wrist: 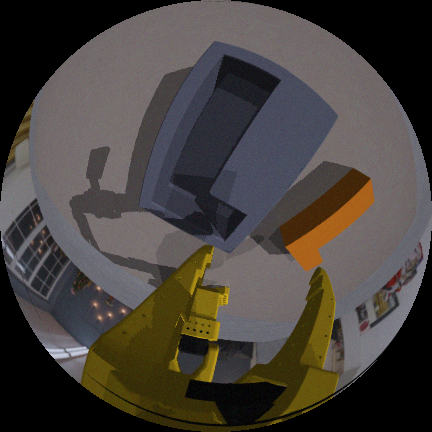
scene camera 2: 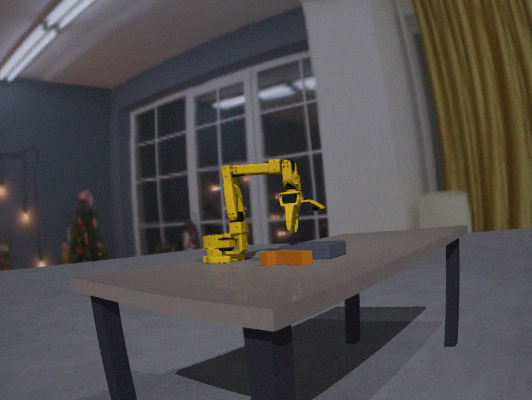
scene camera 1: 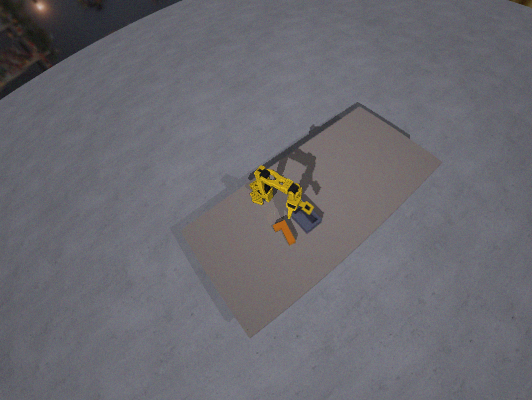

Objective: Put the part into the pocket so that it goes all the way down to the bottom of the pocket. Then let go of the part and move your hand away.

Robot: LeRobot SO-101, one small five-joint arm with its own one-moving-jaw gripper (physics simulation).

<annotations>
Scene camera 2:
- orange L-shaped block: 284, 257, on the table
</annotations>
